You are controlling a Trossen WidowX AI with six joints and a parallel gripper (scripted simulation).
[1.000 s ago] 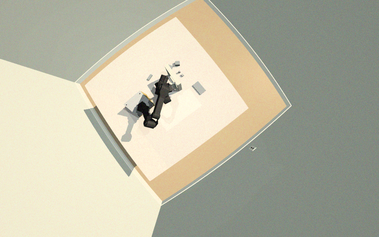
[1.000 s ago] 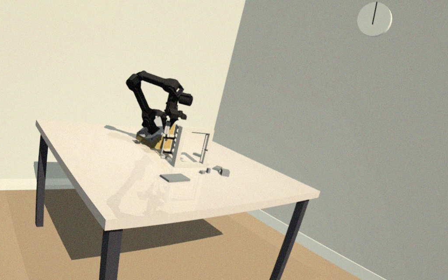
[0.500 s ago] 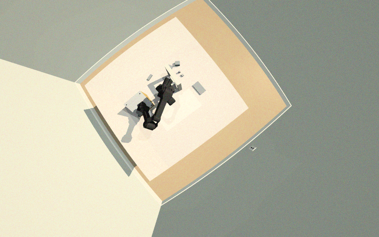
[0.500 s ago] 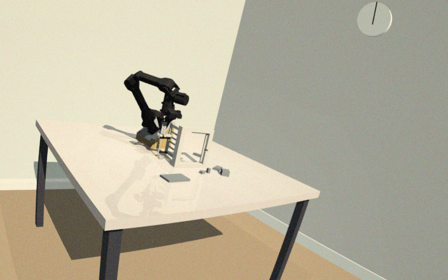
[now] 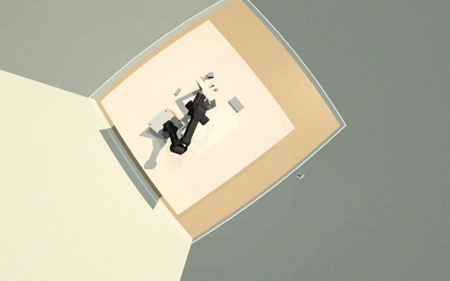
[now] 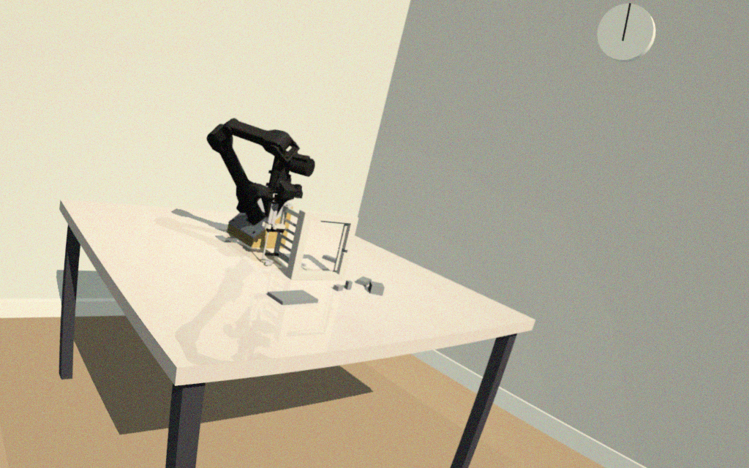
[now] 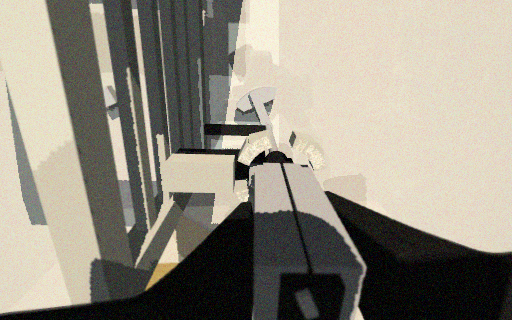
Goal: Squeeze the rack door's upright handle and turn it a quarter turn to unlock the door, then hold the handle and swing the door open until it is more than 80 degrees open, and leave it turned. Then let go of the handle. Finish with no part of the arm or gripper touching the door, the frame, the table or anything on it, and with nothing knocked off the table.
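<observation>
Right now the door handle is 30 mm below my gripper tip and 10 mm ahead of it. Round my gripper tip: flat grey plate (300 mm ahead, 150 mm below, 70 mm to the right).
</observation>
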